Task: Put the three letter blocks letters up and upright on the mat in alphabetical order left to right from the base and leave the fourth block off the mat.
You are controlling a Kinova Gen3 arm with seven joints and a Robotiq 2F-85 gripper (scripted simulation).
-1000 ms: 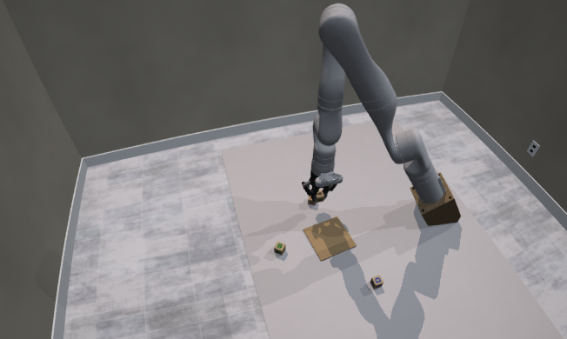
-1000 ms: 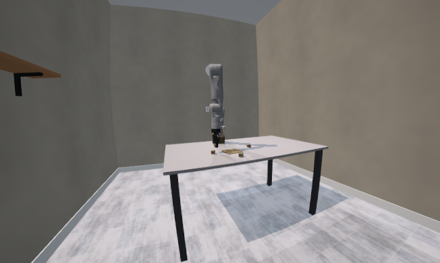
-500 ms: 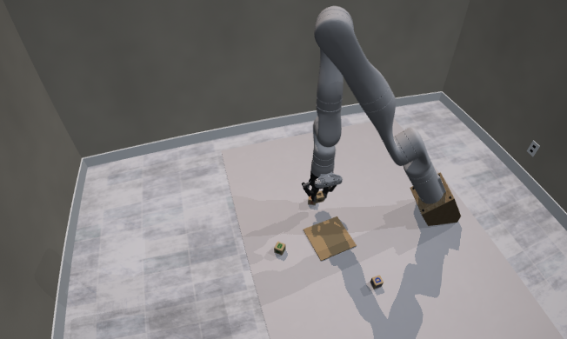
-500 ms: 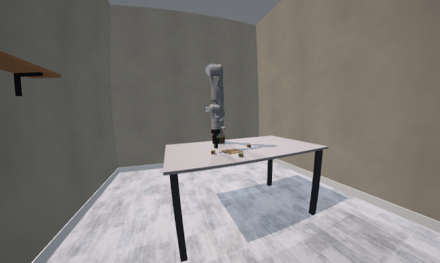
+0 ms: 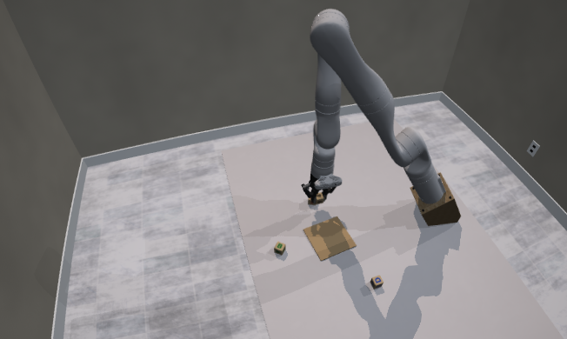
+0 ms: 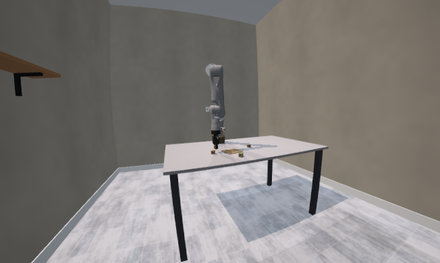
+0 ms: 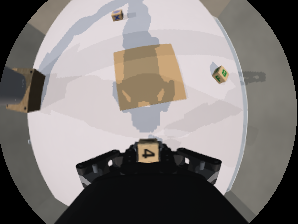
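The tan mat is 140 mm to the left of my hand, 50 mm below it and 10 mm ahead of it. The rest, counted from my hand: block (right at my hand).
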